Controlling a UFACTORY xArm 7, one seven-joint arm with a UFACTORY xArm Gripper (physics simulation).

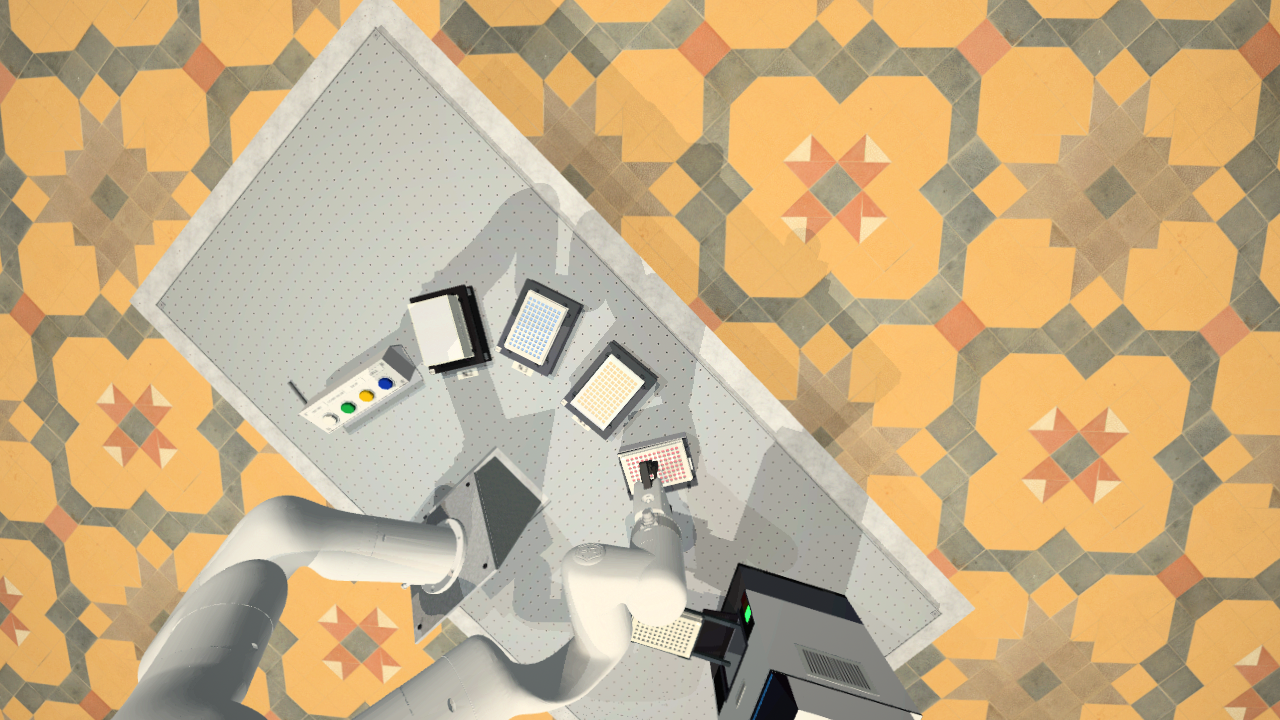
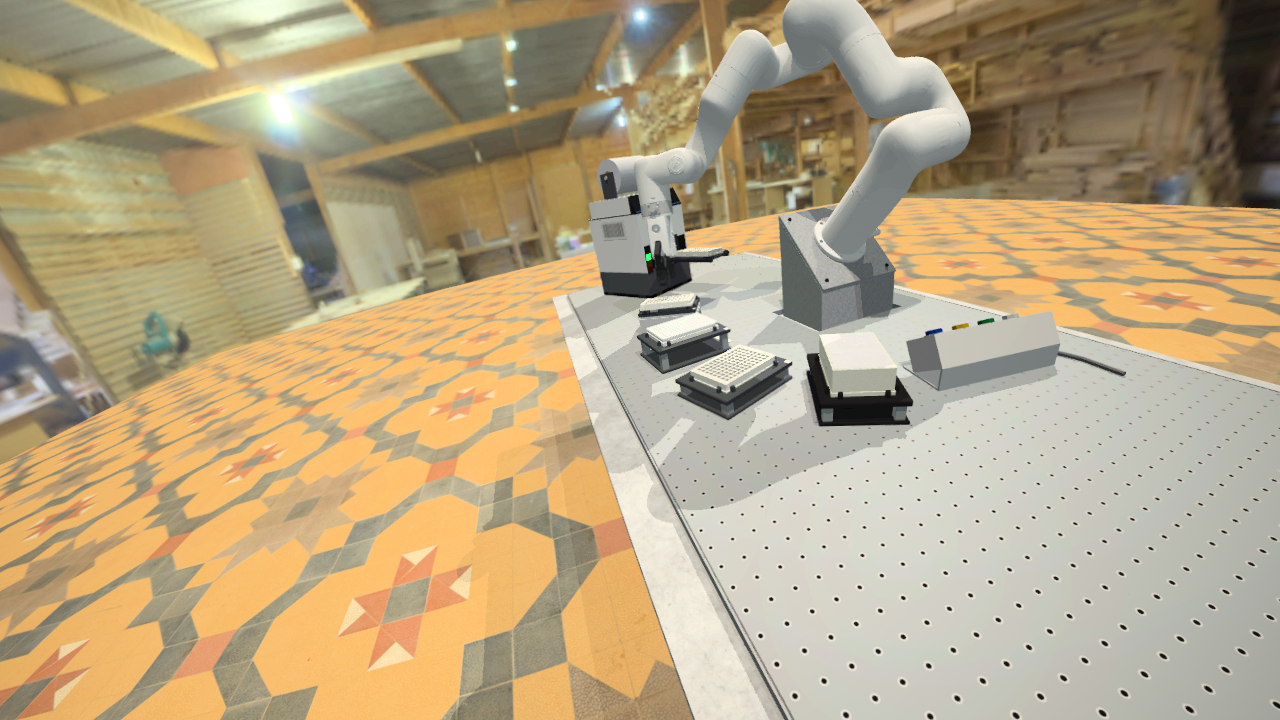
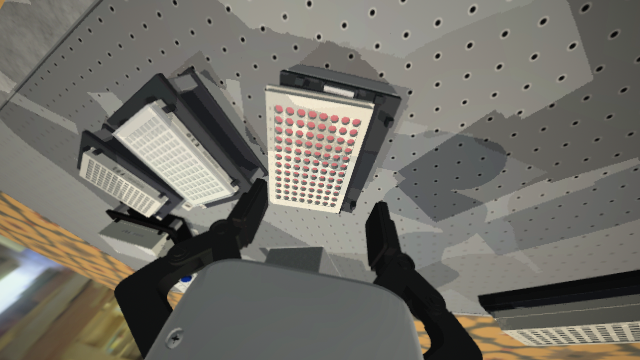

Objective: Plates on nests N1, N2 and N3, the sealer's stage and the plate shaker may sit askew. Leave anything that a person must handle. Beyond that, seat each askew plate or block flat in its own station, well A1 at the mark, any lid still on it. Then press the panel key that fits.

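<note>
My gripper point(image 1: 650, 469) point(image 2: 662, 266) point(image 3: 319, 202) is open and empty, above the red-well plate point(image 1: 675, 458) point(image 2: 671, 301) point(image 3: 312, 155). This plate looks tilted and offset on its dark nest point(image 3: 370, 145). The yellow-well plate point(image 1: 608, 391) point(image 2: 684, 329) point(image 3: 175, 155) and the blue-well plate point(image 1: 535, 328) point(image 2: 735, 367) point(image 3: 122, 182) are on dark nests. A white block point(image 1: 438, 331) point(image 2: 857, 362) point(image 3: 135, 237) sits on a black station. A pale plate point(image 1: 666, 634) point(image 2: 702, 254) point(image 3: 580, 332) is on the machine's extended stage. Nest numbers and well A1 are too small to read.
The key panel point(image 1: 360, 400) point(image 2: 993, 353) has white, green, yellow and blue keys. A grey machine point(image 1: 805, 644) point(image 2: 623, 246) with a green light stands beyond the red-well plate. The arm's base point(image 1: 505, 501) point(image 2: 814, 286) stands between the panel and that plate.
</note>
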